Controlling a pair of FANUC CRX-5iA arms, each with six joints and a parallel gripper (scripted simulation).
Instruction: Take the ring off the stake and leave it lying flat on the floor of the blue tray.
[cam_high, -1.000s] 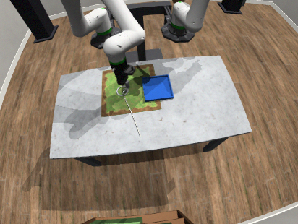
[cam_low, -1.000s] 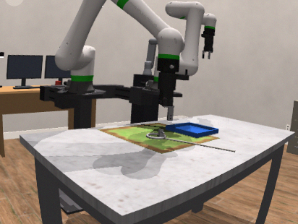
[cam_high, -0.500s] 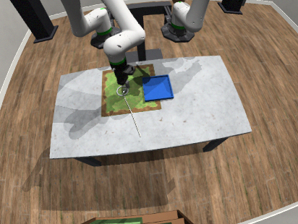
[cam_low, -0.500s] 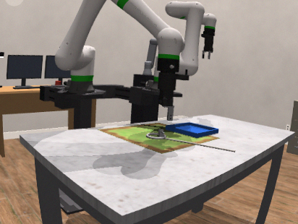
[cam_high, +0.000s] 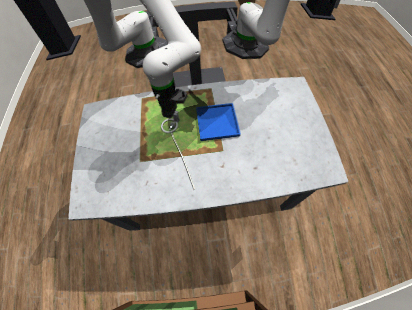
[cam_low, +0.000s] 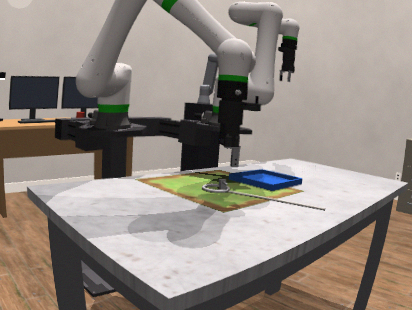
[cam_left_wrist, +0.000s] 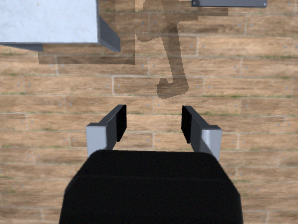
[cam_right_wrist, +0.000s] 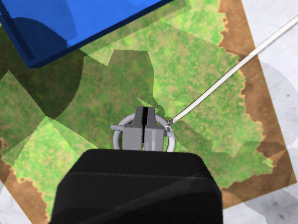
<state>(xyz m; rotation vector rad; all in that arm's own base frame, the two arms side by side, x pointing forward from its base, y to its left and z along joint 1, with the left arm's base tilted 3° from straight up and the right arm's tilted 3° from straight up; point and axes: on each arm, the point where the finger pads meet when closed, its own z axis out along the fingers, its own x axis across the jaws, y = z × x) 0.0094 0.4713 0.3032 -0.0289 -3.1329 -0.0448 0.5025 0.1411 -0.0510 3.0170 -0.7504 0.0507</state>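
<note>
My right hand is 2 cm past the grey ring, 5 cm to the left of it and 9 cm above it. The rest, counted from my right hand: grey stake 2 cm behind, 3 cm to the right, 8 cm below; blue tray 2 cm behind, 19 cm to the left, 8 cm below.
</note>
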